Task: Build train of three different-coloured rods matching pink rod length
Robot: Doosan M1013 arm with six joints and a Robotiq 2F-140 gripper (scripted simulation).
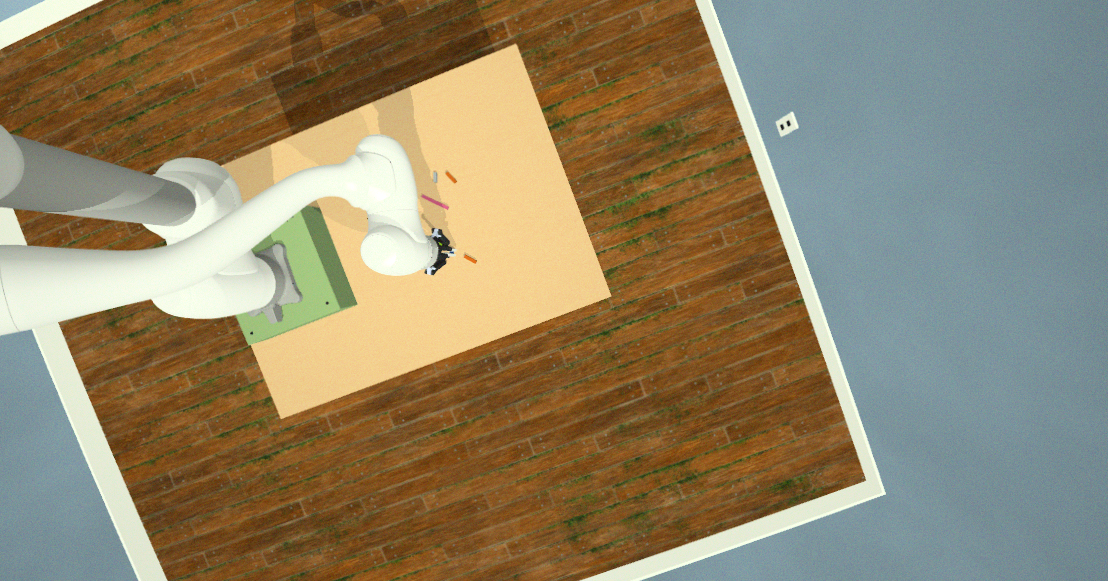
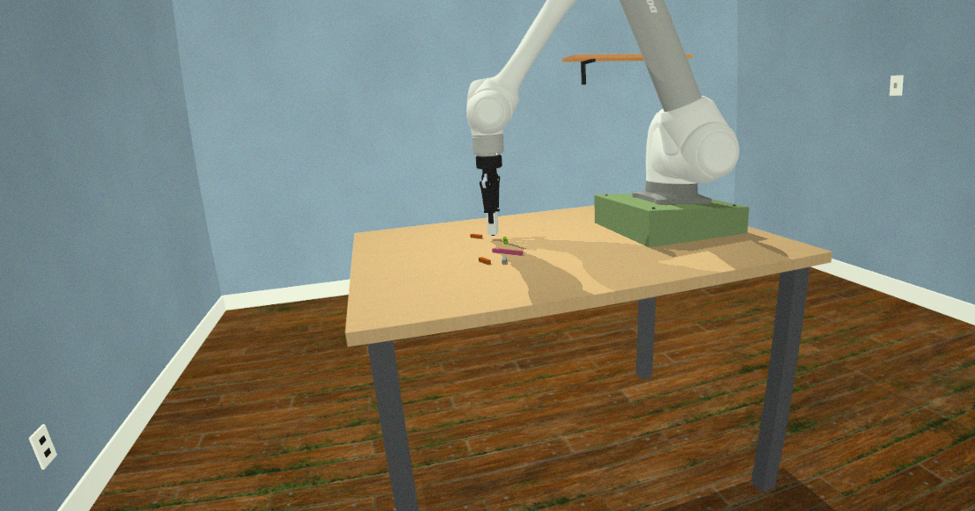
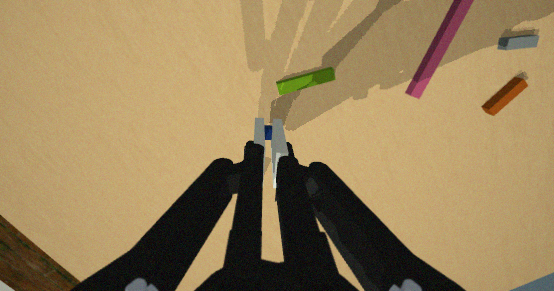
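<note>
Right now the blue rod is 30 mm below my hand. Also, from my hand: lime rod 50 mm to the left, 40 mm below, 30 mm behind; grey rod 240 mm to the left, 40 mm below, 20 mm ahead; pink rod 170 mm to the left, 40 mm below, 10 mm behind.
</note>
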